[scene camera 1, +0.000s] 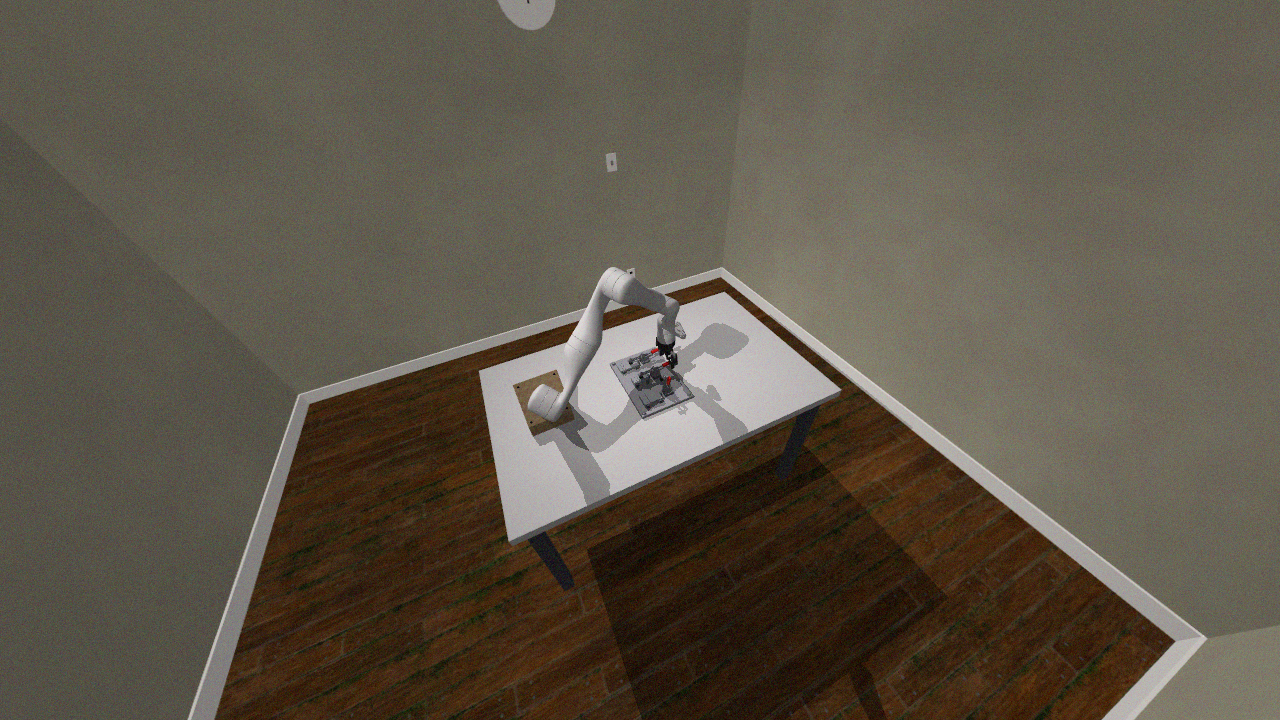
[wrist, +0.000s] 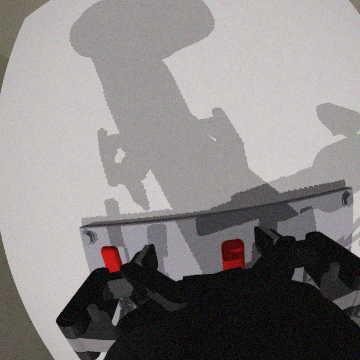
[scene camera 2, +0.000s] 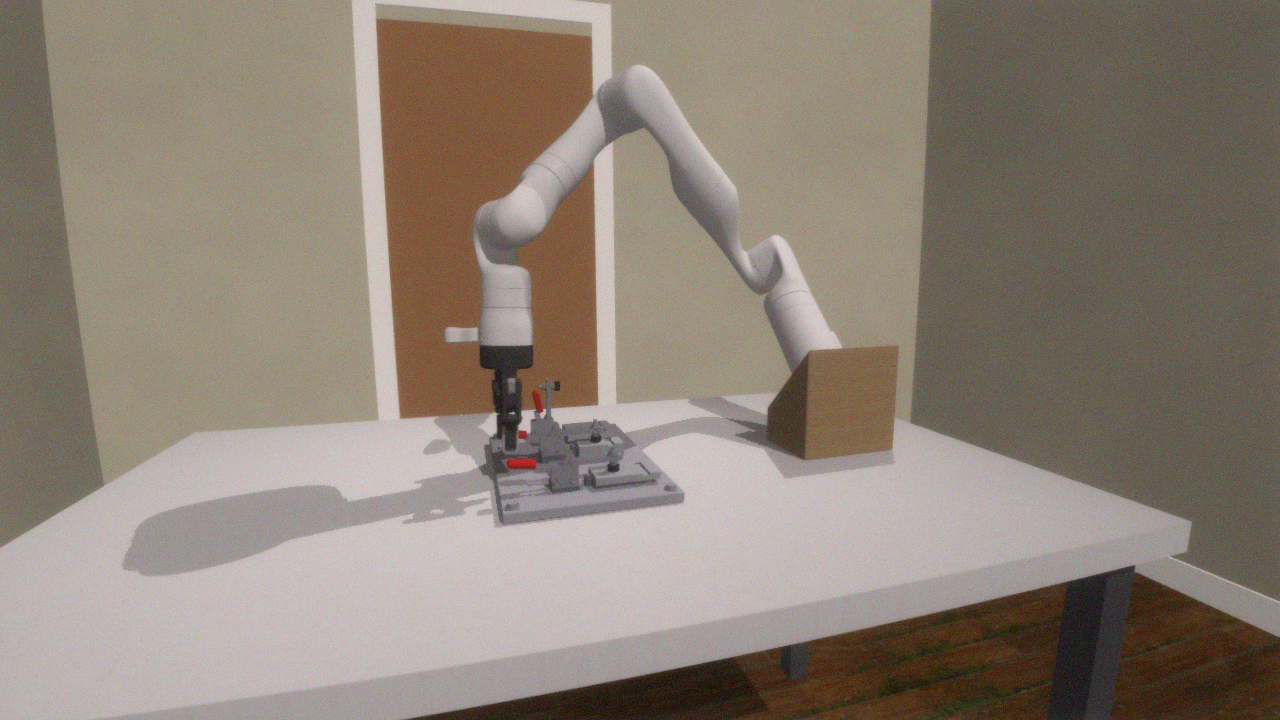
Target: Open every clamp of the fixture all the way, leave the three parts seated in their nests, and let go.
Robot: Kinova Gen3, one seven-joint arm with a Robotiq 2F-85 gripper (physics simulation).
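Places are measured from the arm's base along level axes (x back, y right, z up), in millimetres.
Pixels of known places: gripper, fingertip midpoint: (scene camera 1: 666,361) (wrist: 205,246) (scene camera 2: 507,445); arm's base, origin of the base link: (scene camera 2: 825,382).
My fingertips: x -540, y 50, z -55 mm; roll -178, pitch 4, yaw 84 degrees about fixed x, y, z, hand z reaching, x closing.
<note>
Ahead of a thing's pixels: the offset from my fingertips to its top centre. "pt": to the spot under its first point. Level surfaces: height alone.
The grey fixture @[dx +100, dy +9, dz -39 mm] (scene camera 1: 669,404) (scene camera 2: 581,508) (wrist: 325,215) carries three red-handled clamps. In scene view 2, the far clamp's handle @[pt dx +75, dy +114, dz +34 mm] (scene camera 2: 537,401) stands up and its arm (scene camera 2: 548,402) is raised. The near clamp's handle @[pt dx -1, dy -97, dz +3 mm] (scene camera 2: 521,463) (wrist: 111,258) lies flat outward, with its black pad (scene camera 2: 613,466) down on the near part @[dx +139, dy -107, dz -23 mm] (scene camera 2: 633,477). The middle clamp's handle @[pt dx +23, dy +10, dz +9 mm] (scene camera 2: 521,435) (wrist: 233,254) also points outward, and its pad (scene camera 2: 595,437) is down on the middle part @[dx +142, dy +3, dz -13 mm] (scene camera 2: 587,450). My gripper (scene camera 1: 671,360) (scene camera 2: 510,445) (wrist: 205,246) is open, low, its fingers either side of the middle handle. The far part is hard to make out.
The fixture lies on the white table @[dz -54 mm] (scene camera 1: 760,376) (scene camera 2: 805,573) (wrist: 280,75). The arm's wooden base mount (scene camera 1: 521,394) (scene camera 2: 850,402) stands at one end of the table. The raised far clamp arm is close beside the gripper. Arm shadows cross the table.
</note>
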